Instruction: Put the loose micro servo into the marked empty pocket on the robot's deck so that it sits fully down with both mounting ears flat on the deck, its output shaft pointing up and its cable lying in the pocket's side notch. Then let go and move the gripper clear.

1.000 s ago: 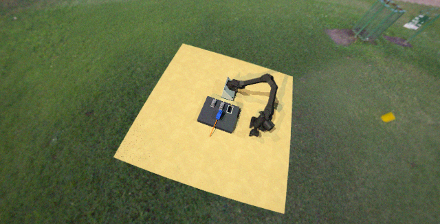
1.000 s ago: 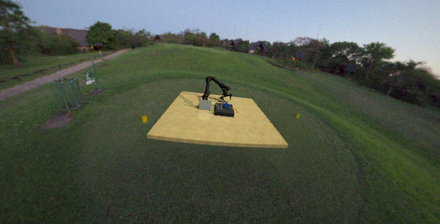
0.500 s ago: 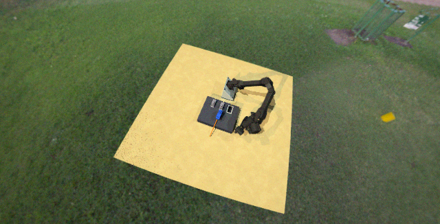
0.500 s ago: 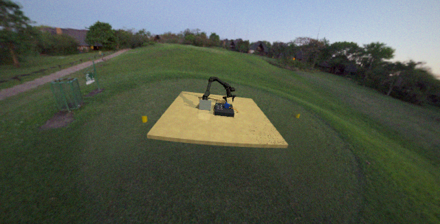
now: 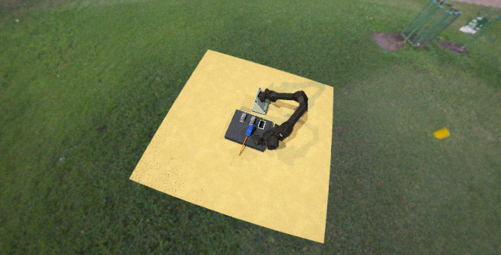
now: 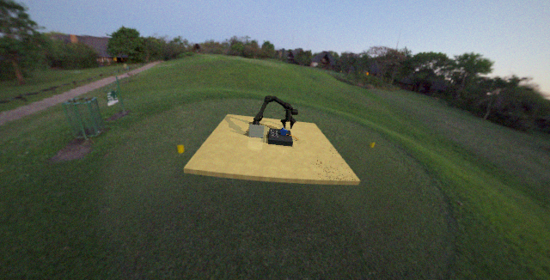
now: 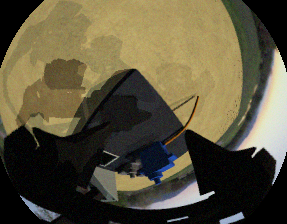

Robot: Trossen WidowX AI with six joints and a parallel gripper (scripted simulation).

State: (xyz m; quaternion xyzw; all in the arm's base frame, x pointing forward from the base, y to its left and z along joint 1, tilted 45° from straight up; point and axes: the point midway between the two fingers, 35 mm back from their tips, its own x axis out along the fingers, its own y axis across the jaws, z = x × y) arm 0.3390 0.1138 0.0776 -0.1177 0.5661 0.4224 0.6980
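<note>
My gripper tip is 10 cm to the left of the dark deck, 6 cm above it and 4 cm past it.
</note>
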